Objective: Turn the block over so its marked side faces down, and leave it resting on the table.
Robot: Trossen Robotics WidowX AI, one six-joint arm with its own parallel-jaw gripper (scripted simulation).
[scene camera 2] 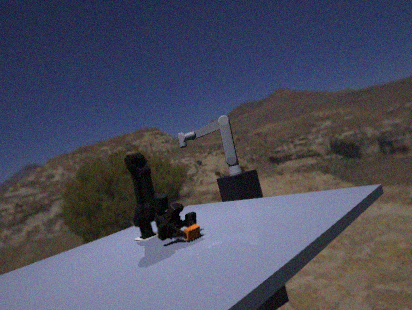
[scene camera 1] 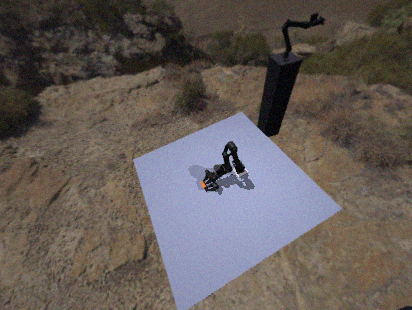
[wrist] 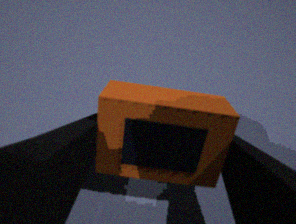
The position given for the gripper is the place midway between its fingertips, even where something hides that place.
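The gripper [scene camera 2: 192, 232] carries a block [wrist: 148, 132]. The wrist view has the gripper [wrist: 162, 131] in it as well.
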